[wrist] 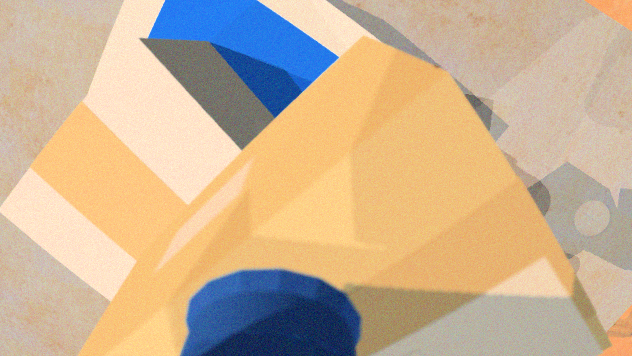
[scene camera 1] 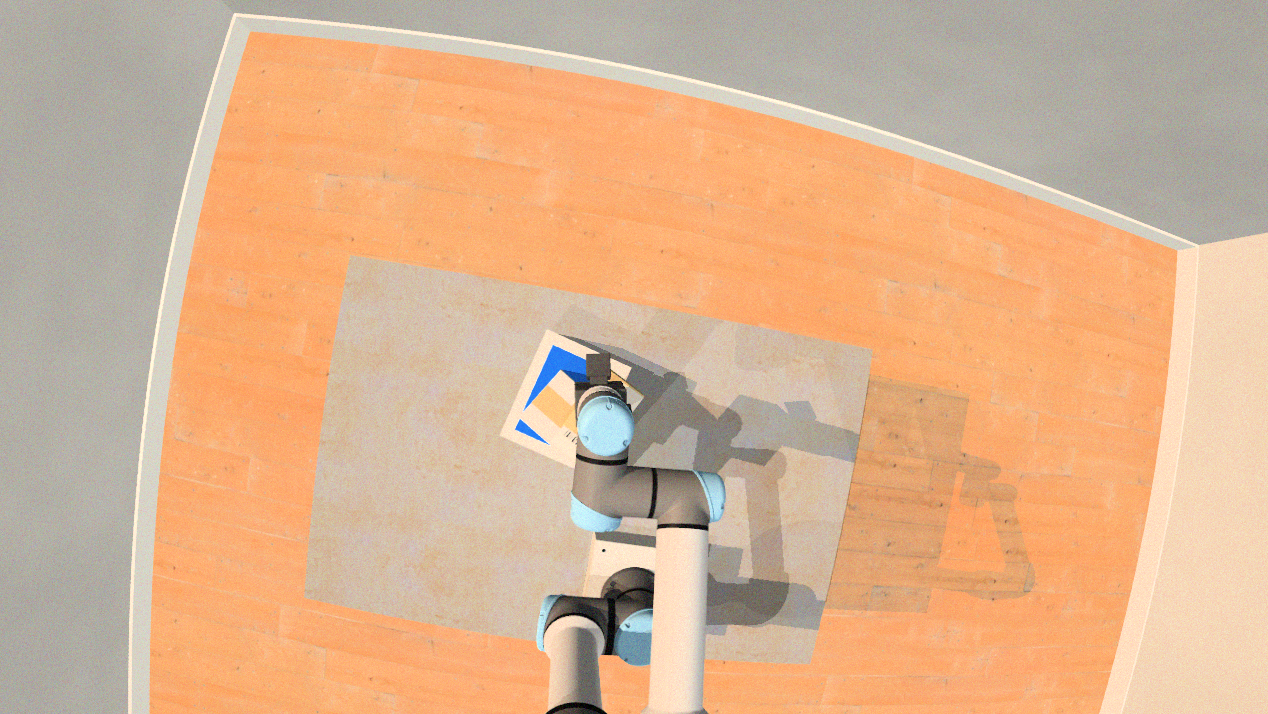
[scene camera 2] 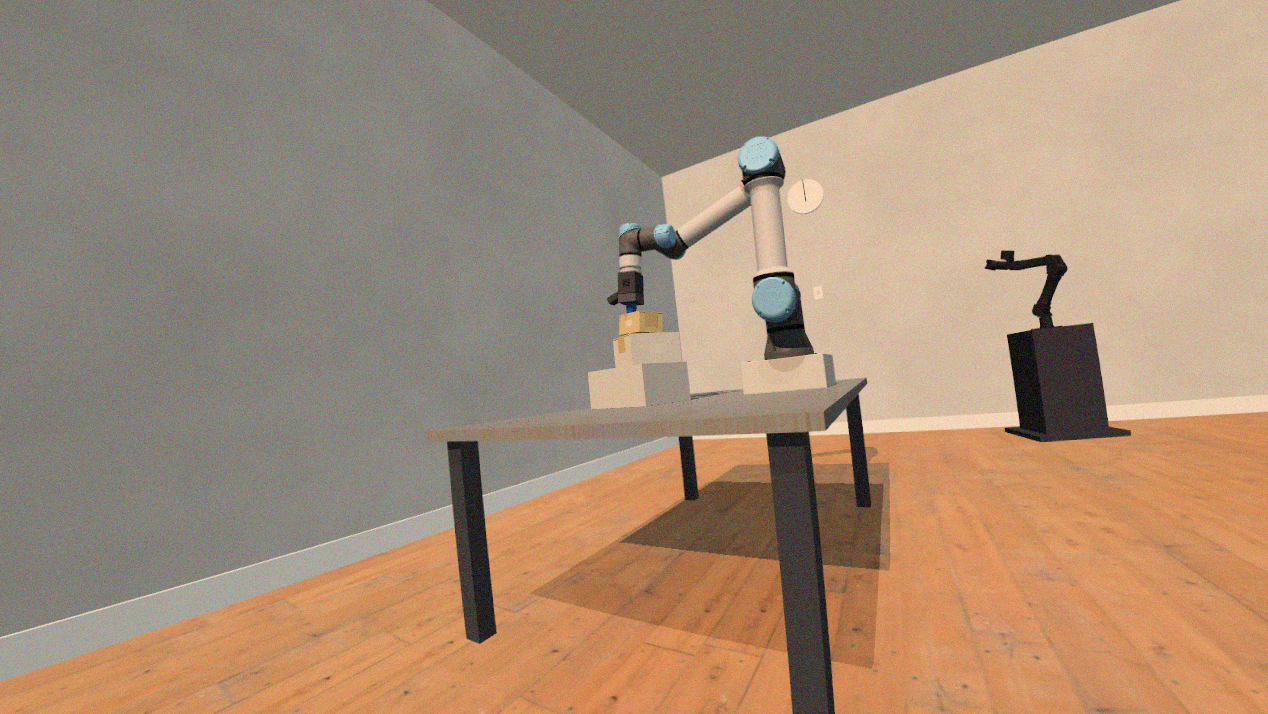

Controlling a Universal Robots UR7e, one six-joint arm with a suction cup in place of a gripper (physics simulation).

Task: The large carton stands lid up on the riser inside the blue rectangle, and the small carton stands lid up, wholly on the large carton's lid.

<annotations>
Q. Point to a riser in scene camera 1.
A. At 555, 352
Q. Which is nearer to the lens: the riser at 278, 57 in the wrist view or the small carton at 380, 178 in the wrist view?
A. The small carton.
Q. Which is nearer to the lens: the large carton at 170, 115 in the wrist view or the riser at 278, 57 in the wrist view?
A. The large carton.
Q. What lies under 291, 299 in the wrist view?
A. The suction cup.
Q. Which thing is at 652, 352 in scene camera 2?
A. A large carton.
</annotations>
